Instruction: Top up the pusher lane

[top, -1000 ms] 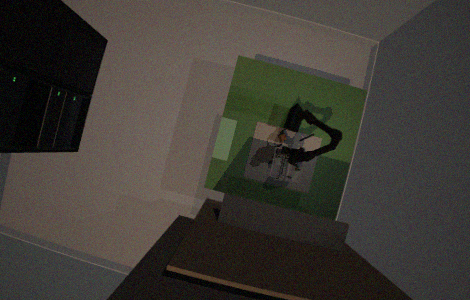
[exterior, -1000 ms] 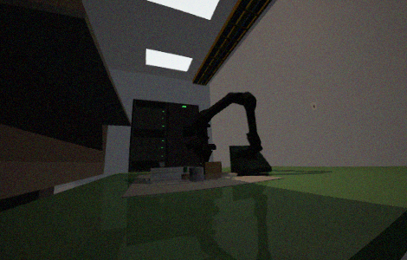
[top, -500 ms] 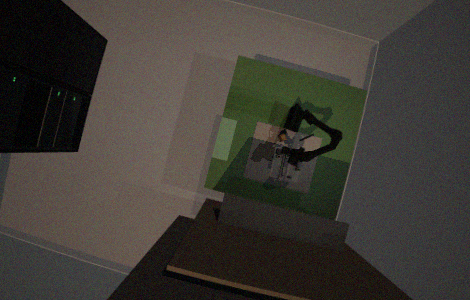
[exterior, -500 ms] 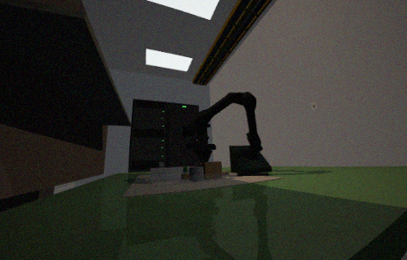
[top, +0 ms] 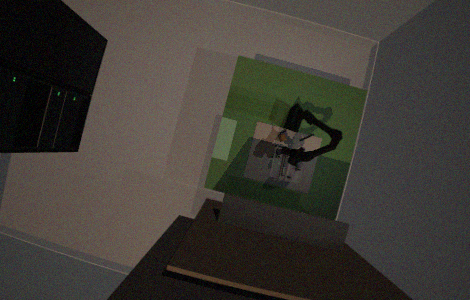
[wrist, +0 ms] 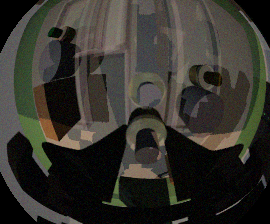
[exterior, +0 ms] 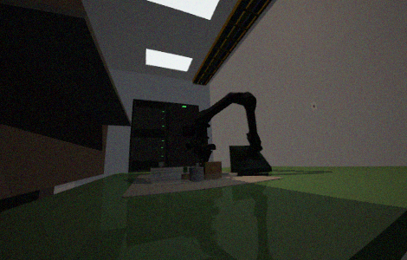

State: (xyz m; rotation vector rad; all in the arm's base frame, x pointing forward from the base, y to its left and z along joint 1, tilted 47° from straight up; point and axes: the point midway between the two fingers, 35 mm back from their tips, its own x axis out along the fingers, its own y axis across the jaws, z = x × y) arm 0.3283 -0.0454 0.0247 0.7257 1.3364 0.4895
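Now: the tan mat 6 cm ahead of my gripper tip, 3 cm to the right of it and 6 cm below it. The rest, counted from my gripper tip: lane rack (15 cm ahead, 1 cm to the left, 4 cm below).
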